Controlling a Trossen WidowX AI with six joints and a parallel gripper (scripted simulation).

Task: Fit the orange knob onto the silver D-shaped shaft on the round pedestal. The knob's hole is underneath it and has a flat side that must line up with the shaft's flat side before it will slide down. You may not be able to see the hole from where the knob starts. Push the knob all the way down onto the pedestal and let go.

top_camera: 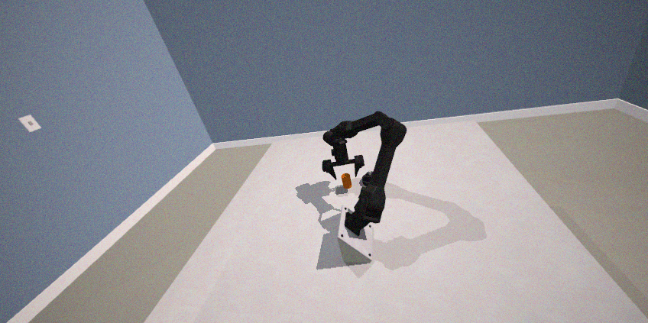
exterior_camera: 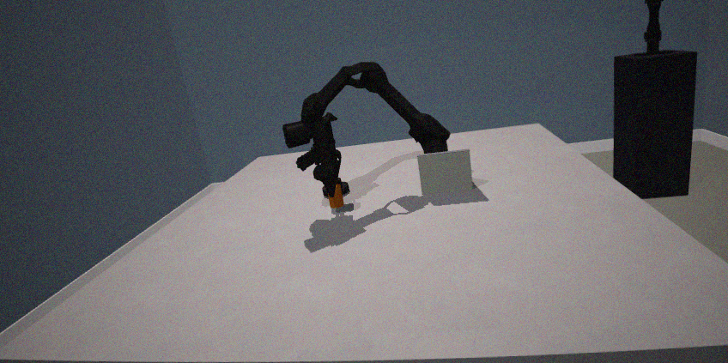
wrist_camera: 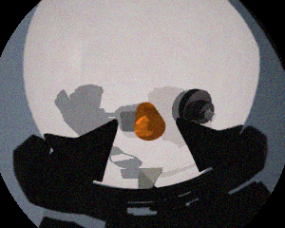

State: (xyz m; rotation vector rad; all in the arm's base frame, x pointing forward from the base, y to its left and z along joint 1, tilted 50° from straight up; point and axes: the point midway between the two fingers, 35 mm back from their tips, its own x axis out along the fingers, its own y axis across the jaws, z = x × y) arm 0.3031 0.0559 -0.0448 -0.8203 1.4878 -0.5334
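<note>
Now: gripper tip right at the orange knob. Also, from my gripper tip: round pedestal 11 cm to the right, 3 cm ahead, 1 cm below.
</note>
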